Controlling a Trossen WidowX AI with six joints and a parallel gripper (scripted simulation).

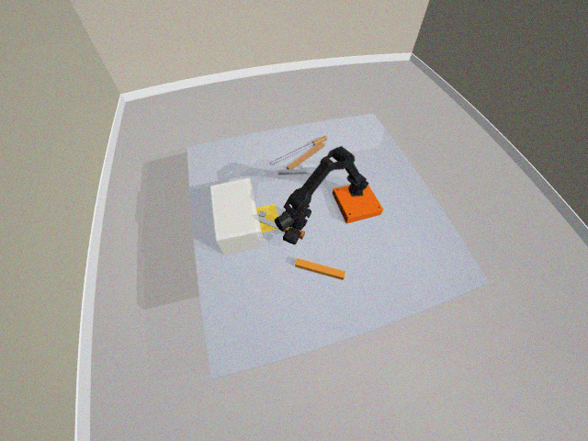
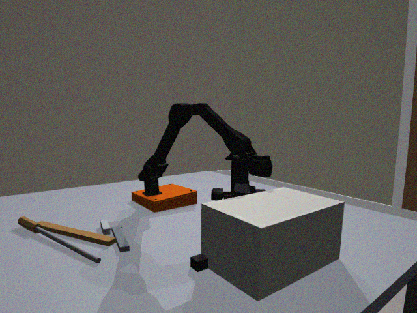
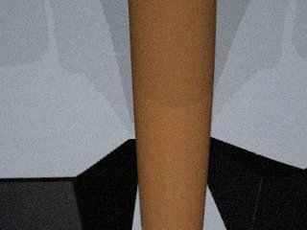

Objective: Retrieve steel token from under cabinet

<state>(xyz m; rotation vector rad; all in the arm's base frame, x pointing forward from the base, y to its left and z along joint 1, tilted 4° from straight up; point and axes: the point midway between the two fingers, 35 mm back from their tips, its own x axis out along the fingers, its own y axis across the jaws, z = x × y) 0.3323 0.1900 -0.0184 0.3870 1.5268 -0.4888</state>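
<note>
My gripper tip is 19 cm to the right of the orange flat bar, 8 cm past it and 1 cm below it. From my gripper tip the other things lie so: small grey token (16 cm ahead, 14 cm to the right); wooden stick (51 cm to the right, 12 cm behind).
</note>
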